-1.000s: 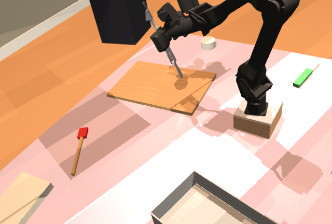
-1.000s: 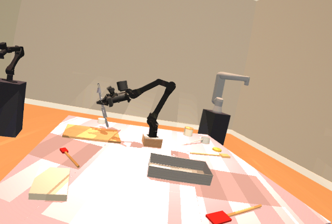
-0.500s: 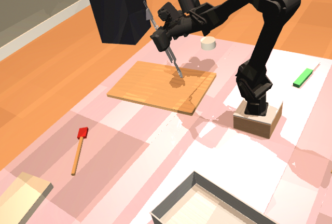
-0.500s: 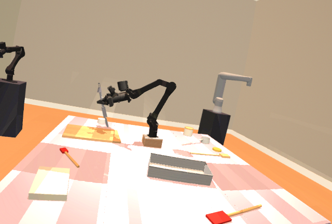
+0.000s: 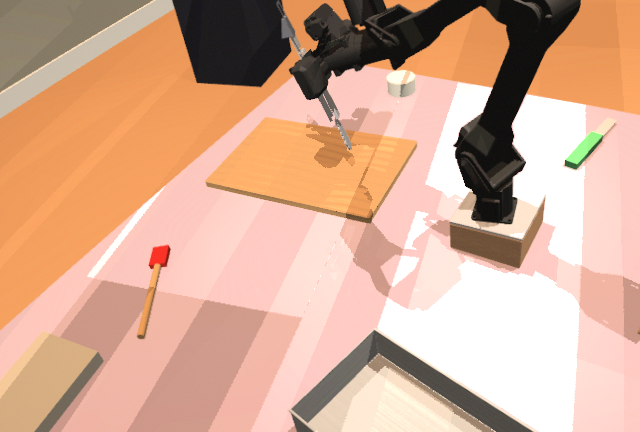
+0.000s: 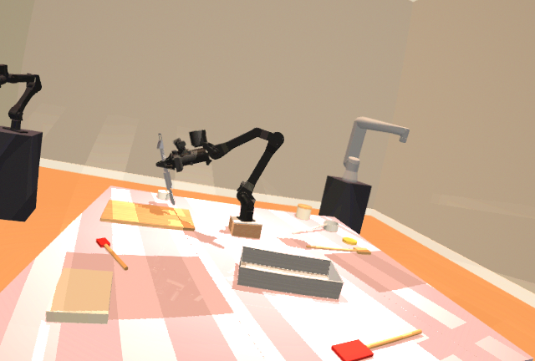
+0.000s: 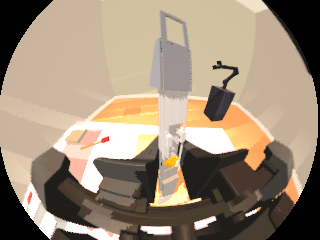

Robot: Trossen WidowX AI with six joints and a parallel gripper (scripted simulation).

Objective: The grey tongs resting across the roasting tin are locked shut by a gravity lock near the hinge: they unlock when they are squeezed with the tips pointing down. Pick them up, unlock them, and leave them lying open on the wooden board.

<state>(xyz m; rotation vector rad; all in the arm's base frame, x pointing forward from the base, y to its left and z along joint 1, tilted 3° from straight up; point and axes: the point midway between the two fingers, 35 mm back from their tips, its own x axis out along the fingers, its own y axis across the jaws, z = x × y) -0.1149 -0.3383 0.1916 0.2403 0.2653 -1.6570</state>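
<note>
The wooden board lies 21 cm below my gripper tip. From my gripper tip the other things lie so: green brush: 52 cm to the left, 21 cm below, 18 cm behind; grey roasting tin: 53 cm ahead, 37 cm to the left, 19 cm below; white cylinder: 31 cm behind, 20 cm below, 10 cm to the left.
</note>
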